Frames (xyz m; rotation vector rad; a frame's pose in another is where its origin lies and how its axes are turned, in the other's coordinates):
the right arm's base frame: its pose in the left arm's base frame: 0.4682 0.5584 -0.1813 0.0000 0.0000 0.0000
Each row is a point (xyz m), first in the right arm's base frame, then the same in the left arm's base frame.
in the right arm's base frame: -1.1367 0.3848 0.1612
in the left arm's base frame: -0.6685 0.9432 -0.0201
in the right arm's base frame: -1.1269 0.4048 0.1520
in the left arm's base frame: -0.6587 0.9632 -0.0293
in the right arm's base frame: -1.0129 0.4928 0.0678
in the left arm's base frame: -0.5447 1.0512 -0.1135
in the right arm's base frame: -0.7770 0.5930 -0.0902
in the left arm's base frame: -0.3088 1.1514 -0.2715
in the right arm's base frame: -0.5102 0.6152 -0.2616
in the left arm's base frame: -0.0420 1.1736 -0.4429
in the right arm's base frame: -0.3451 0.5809 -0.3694
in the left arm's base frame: 0.1231 1.1393 -0.5507
